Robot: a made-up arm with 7 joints. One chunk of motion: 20 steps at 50 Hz.
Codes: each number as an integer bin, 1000 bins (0 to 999) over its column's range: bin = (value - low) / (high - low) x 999, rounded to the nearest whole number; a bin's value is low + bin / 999 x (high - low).
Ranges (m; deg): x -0.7..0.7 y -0.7..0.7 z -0.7..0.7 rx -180..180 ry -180..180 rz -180..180
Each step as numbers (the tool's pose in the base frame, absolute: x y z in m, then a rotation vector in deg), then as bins.
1 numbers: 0.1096 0.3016 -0.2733 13.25 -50.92 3.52
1 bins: 578 715 304 536 358 509
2 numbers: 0.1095 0.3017 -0.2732 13.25 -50.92 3.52
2 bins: 578 715 305 536 358 509
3 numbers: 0.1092 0.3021 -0.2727 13.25 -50.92 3.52
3 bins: 577 715 305 536 358 509
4 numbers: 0.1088 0.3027 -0.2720 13.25 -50.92 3.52
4 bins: 577 715 305 536 358 509
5 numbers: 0.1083 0.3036 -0.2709 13.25 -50.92 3.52
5 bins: 577 716 306 536 358 509
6 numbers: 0.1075 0.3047 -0.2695 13.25 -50.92 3.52
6 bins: 576 717 307 536 358 509
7 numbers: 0.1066 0.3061 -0.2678 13.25 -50.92 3.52
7 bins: 576 718 308 536 358 509
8 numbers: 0.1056 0.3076 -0.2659 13.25 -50.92 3.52
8 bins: 575 719 310 536 358 509
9 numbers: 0.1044 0.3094 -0.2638 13.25 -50.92 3.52
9 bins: 574 720 311 536 358 509
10 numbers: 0.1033 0.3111 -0.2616 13.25 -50.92 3.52
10 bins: 573 721 313 536 358 509
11 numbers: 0.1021 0.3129 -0.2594 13.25 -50.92 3.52
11 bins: 572 723 314 536 358 509
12 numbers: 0.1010 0.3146 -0.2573 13.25 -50.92 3.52
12 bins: 572 724 316 536 358 509
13 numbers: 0.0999 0.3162 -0.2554 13.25 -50.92 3.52
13 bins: 571 725 317 536 358 509
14 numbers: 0.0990 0.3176 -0.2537 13.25 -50.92 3.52
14 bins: 570 726 318 536 358 509
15 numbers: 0.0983 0.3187 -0.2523 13.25 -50.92 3.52
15 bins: 570 727 319 536 358 509
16 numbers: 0.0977 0.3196 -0.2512 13.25 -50.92 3.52
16 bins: 569 728 320 536 358 509
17 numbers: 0.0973 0.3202 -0.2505 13.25 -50.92 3.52
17 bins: 569 728 321 536 358 509
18 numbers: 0.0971 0.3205 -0.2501 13.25 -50.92 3.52
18 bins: 569 728 321 536 358 509
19 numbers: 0.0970 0.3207 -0.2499 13.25 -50.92 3.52
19 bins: 569 728 321 536 358 509
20 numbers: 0.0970 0.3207 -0.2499 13.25 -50.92 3.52
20 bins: 569 728 321 536 358 509
